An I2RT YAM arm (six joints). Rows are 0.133 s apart.
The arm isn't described. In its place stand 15 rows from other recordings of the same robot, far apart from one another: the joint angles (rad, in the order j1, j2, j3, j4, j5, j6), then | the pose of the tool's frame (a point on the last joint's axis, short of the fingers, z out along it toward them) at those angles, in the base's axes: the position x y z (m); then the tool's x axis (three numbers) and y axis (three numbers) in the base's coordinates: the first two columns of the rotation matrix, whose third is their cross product.
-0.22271, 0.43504, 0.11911, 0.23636, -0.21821, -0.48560 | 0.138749, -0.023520, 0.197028, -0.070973, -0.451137, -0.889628, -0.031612, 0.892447, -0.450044
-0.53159, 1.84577, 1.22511, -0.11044, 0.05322, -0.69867 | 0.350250, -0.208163, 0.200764, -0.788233, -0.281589, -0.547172, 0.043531, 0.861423, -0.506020
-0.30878, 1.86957, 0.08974, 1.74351, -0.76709, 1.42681 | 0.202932, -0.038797, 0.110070, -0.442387, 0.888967, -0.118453, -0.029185, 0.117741, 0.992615
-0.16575, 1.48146, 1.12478, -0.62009, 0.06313, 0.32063 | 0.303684, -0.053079, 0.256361, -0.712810, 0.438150, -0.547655, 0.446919, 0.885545, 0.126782
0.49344, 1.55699, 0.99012, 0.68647, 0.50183, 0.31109 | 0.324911, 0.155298, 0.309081, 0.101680, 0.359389, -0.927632, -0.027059, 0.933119, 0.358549
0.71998, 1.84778, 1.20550, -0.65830, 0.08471, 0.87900 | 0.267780, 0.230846, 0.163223, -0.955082, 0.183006, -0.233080, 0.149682, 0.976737, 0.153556
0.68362, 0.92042, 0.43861, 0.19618, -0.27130, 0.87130 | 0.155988, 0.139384, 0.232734, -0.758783, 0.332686, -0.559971, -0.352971, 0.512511, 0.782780
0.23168, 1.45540, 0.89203, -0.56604, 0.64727, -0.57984 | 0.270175, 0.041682, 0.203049, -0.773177, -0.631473, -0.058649, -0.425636, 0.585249, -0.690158
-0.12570, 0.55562, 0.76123, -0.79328, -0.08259, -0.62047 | 0.113878, -0.011430, 0.300813, -0.480563, -0.523317, -0.703703, -0.273573, 0.851851, -0.446663
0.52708, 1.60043, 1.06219, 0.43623, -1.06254, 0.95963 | 0.295314, 0.207857, 0.294009, -0.866123, -0.042938, -0.497983, -0.499389, 0.032461, 0.865770
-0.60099, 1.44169, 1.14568, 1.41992, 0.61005, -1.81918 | 0.221421, -0.176533, 0.454271, -0.830025, -0.394192, -0.394551, 0.556818, -0.626050, -0.545908
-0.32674, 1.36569, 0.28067, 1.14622, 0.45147, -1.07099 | 0.221855, -0.091583, 0.189810, -0.587693, -0.634693, -0.501778, 0.386910, 0.324209, -0.863244
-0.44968, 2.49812, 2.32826, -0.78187, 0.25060, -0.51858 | 0.487678, -0.245186, 0.201261, -0.909974, -0.093961, -0.403880, 0.114755, 0.878886, -0.463023
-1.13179, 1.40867, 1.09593, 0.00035, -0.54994, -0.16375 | 0.156366, -0.289225, 0.323680, -0.220225, 0.142008, -0.965057, 0.531531, 0.847032, 0.003346
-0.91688, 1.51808, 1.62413, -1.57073, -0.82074, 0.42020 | 0.175042, -0.185575, 0.365016, -0.350769, 0.914836, 0.200090, 0.697703, 0.112784, 0.707453
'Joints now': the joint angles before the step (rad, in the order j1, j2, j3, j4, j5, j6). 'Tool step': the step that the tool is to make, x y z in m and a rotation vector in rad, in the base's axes. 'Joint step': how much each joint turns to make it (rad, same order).
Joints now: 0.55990, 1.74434, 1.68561, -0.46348, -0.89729, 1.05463
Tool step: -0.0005, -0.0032, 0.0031, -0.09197, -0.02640, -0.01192
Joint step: -0.00282, 0.02074, 0.07758, -0.16842, 0.05796, -0.11156
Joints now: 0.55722, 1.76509, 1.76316, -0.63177, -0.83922, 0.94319
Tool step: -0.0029, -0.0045, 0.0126, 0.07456, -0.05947, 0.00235
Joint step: -0.00741, -0.03952, -0.03518, 0.11021, -0.02570, 0.03287
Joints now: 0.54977, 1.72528, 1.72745, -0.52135, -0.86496, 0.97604
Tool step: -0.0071, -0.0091, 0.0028, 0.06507, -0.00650, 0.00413
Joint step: -0.01303, -0.05973, -0.08850, 0.11521, -0.03924, 0.06102
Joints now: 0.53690, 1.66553, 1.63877, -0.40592, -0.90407, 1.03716
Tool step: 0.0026, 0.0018, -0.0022, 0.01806, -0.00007, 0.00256
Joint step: 0.00008, 0.00546, -0.01254, 0.04413, -0.00858, 0.02134
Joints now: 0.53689, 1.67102, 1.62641, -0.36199, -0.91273, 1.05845
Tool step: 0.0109, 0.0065, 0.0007, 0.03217, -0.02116, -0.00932
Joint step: 0.00017, 0.03774, 0.02412, 0.07294, 0.00264, 0.03123
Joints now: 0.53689, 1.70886, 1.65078, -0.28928, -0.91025, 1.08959
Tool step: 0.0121, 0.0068, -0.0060, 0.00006, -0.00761, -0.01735
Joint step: 0.00011, 0.04718, 0.02834, 0.02825, 0.01774, 0.00363
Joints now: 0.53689, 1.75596, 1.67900, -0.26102, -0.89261, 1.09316
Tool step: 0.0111, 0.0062, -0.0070, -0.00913, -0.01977, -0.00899
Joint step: -0.00006, 0.04596, 0.03019, 0.01103, 0.01441, -0.02203
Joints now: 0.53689, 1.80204, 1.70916, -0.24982, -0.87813, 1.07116
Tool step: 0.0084, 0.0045, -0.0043, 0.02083, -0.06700, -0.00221
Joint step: -0.00065, 0.02677, -0.00184, 0.07884, 0.00659, -0.02346
